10 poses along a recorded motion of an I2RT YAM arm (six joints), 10 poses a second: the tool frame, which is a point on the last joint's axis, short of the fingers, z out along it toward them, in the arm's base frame.
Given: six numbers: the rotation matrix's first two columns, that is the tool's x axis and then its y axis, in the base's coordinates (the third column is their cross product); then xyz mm.
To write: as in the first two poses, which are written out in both.
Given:
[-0.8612 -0.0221 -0.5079 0.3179 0.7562 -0.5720 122 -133 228]
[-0.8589 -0.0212 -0.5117 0.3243 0.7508 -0.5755 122 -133 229]
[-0.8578 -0.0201 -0.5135 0.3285 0.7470 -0.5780 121 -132 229]
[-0.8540 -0.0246 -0.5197 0.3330 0.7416 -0.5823 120 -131 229]
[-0.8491 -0.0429 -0.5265 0.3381 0.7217 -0.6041 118 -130 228]
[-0.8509 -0.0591 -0.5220 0.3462 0.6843 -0.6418 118 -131 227]
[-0.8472 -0.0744 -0.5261 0.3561 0.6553 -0.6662 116 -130 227]
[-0.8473 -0.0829 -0.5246 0.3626 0.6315 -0.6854 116 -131 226]
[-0.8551 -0.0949 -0.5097 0.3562 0.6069 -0.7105 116 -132 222]
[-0.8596 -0.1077 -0.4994 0.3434 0.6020 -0.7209 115 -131 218]
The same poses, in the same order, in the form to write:
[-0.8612 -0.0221 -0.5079 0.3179 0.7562 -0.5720 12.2 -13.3 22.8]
[-0.8589 -0.0212 -0.5117 0.3243 0.7508 -0.5755 12.2 -13.3 22.9]
[-0.8578 -0.0201 -0.5135 0.3285 0.7470 -0.5780 12.1 -13.2 22.9]
[-0.8540 -0.0246 -0.5197 0.3330 0.7416 -0.5823 12.0 -13.1 22.9]
[-0.8491 -0.0429 -0.5265 0.3381 0.7217 -0.6041 11.8 -13.0 22.8]
[-0.8509 -0.0591 -0.5220 0.3462 0.6843 -0.6418 11.8 -13.1 22.7]
[-0.8472 -0.0744 -0.5261 0.3561 0.6553 -0.6662 11.6 -13.0 22.7]
[-0.8473 -0.0829 -0.5246 0.3626 0.6315 -0.6854 11.6 -13.1 22.6]
[-0.8551 -0.0949 -0.5097 0.3562 0.6069 -0.7105 11.6 -13.2 22.2]
[-0.8596 -0.1077 -0.4994 0.3434 0.6020 -0.7209 11.5 -13.1 21.8]

